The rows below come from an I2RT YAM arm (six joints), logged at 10 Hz.
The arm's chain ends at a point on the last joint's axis. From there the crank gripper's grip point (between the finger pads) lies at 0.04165 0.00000 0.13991 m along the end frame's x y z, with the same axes.
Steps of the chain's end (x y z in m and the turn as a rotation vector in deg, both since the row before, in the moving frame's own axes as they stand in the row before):
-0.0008, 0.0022, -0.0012, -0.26, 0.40, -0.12
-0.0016, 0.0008, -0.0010, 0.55, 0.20, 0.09
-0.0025, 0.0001, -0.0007, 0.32, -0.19, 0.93
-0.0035, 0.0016, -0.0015, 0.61, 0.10, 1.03
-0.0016, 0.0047, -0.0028, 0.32, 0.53, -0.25
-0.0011, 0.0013, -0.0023, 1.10, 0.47, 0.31
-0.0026, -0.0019, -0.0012, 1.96, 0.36, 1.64
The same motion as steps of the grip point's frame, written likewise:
0.0002, 0.0027, -0.0015, -0.26, 0.40, -0.12
-0.0011, -0.0005, -0.0012, 0.55, 0.20, 0.09
-0.0030, 0.0000, -0.0006, 0.32, -0.19, 0.93
-0.0032, 0.0009, -0.0016, 0.61, 0.10, 1.03
-0.0003, 0.0037, -0.0032, 0.32, 0.53, -0.25
0.0001, -0.0012, -0.0027, 1.10, 0.47, 0.31
-0.0017, -0.0055, -0.0015, 1.96, 0.36, 1.64

